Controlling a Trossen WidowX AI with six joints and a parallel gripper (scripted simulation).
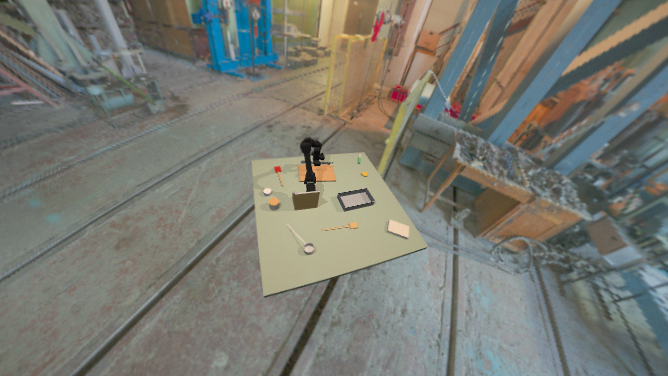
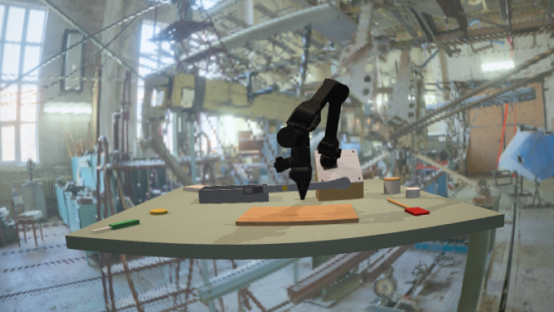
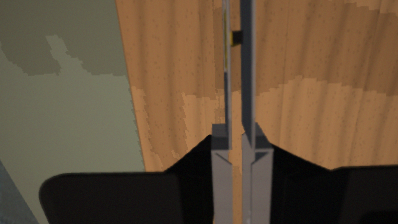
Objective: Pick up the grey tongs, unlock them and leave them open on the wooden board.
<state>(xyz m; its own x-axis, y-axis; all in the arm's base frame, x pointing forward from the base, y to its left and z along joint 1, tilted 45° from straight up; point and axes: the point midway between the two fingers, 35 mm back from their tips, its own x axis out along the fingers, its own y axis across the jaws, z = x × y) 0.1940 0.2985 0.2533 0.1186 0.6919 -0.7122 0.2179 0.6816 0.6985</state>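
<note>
Right now my gripper tip is 60 mm above the wooden board and 50 mm to the left of it. Round my gripper tip: roasting tin: 490 mm to the right, 220 mm ahead, 40 mm below; then black lock piece: 50 mm ahead, 40 mm above, 10 mm to the right; then red spatula: 360 mm behind, 60 mm below, 30 mm to the left.
</note>
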